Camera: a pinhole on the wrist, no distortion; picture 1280 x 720 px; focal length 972.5 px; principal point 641.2 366.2 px. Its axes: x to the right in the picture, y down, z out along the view. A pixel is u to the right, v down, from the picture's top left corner.
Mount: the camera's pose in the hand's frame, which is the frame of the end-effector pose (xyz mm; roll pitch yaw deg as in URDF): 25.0 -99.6 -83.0 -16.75 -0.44 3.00
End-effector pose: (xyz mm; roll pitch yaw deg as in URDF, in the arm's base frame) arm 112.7 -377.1 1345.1 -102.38 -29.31 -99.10
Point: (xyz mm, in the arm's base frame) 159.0 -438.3 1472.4
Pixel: outside the picture
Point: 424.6 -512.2 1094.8
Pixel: 537.5 628.0
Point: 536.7 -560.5 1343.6
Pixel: 790.8 180.8
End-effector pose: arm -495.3 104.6 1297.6 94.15 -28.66 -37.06
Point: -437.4 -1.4 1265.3
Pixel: 1052.6 215.9
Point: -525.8 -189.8 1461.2
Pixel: 1171.9 566.4
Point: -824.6 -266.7 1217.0
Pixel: 492.5 228.1
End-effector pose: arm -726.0 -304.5 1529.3 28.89 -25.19 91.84
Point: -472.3 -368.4 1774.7
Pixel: 683.2 75.3
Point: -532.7 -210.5 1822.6
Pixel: 1126.6 152.2
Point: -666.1 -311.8 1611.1
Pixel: 677.3 511.3
